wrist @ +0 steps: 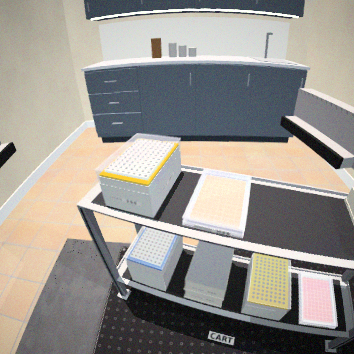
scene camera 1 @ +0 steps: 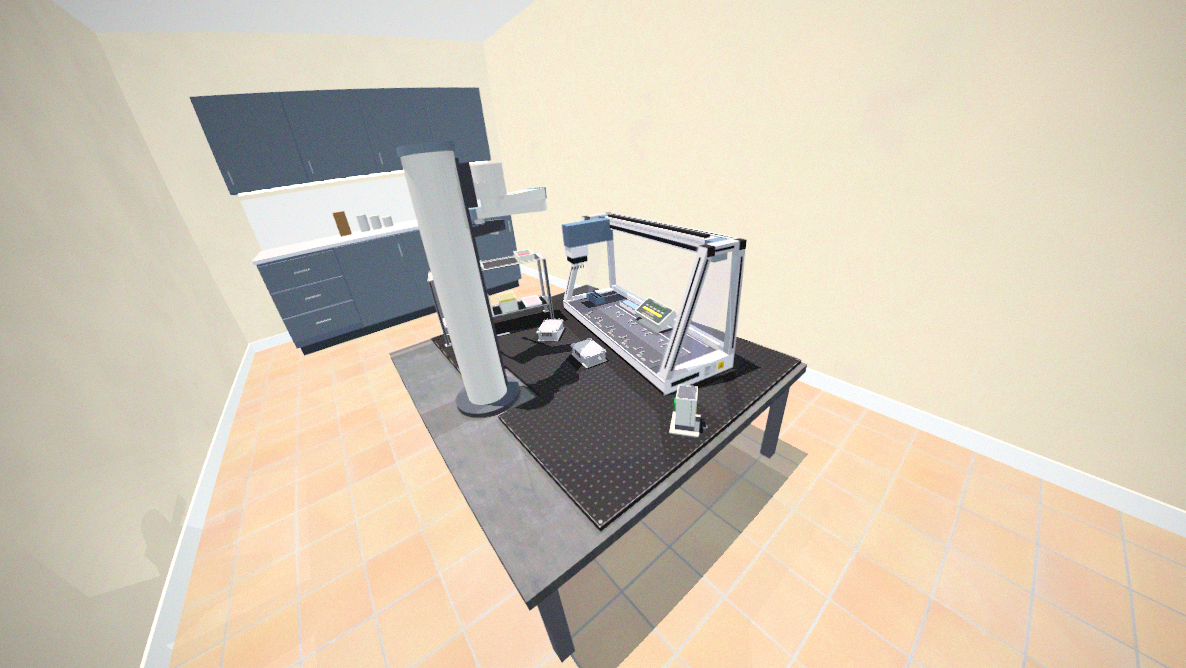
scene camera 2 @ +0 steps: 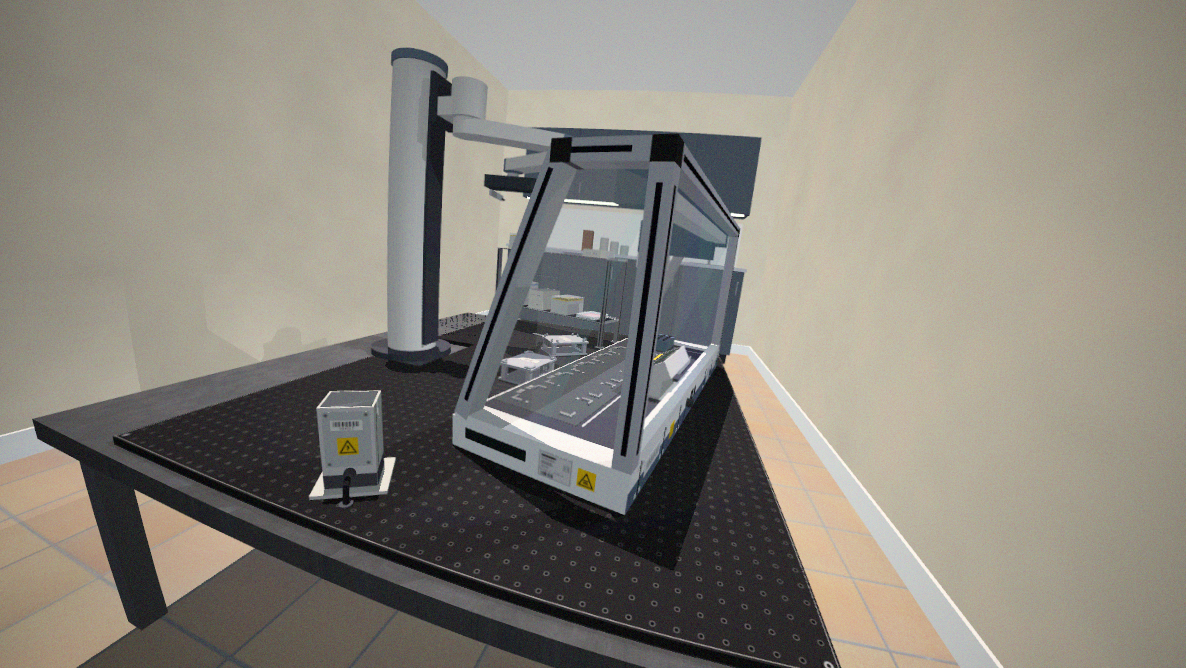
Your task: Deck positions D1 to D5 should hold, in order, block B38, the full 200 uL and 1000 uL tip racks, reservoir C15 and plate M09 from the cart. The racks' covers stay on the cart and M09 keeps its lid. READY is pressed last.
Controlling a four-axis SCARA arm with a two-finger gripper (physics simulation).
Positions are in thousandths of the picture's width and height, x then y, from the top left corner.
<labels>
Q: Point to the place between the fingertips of the gripper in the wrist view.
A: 414, 315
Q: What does the gripper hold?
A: Nothing.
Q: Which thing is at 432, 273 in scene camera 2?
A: The gripper.
</labels>
